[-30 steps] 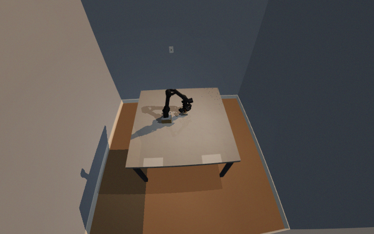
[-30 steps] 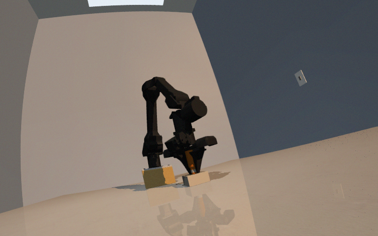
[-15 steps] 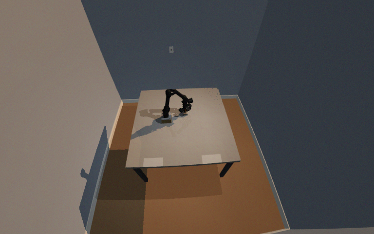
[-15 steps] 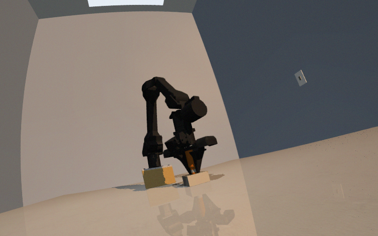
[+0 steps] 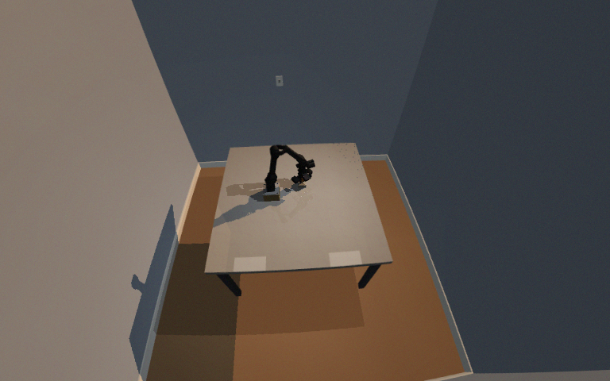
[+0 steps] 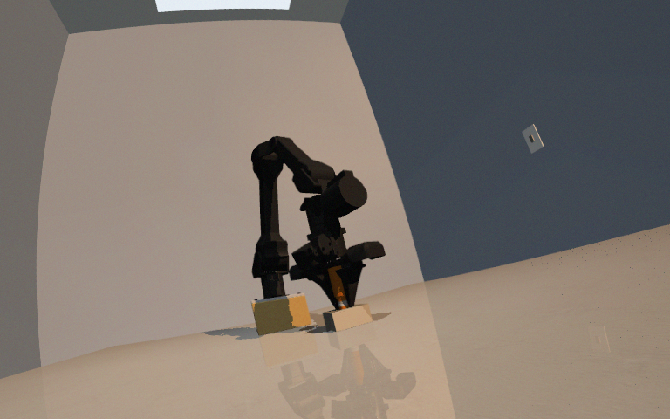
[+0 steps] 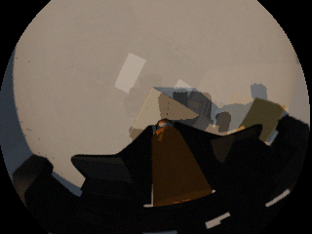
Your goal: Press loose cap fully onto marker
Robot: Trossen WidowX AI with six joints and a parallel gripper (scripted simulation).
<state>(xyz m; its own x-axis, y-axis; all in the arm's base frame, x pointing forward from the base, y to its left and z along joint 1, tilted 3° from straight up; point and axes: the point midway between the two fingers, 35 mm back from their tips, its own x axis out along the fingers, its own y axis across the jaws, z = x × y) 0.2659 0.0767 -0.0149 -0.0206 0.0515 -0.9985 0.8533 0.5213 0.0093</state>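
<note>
Right now my gripper tip is 20 mm above the tan holder block. From my gripper tip the other things lie so: orange cap: 50 mm above.
</note>
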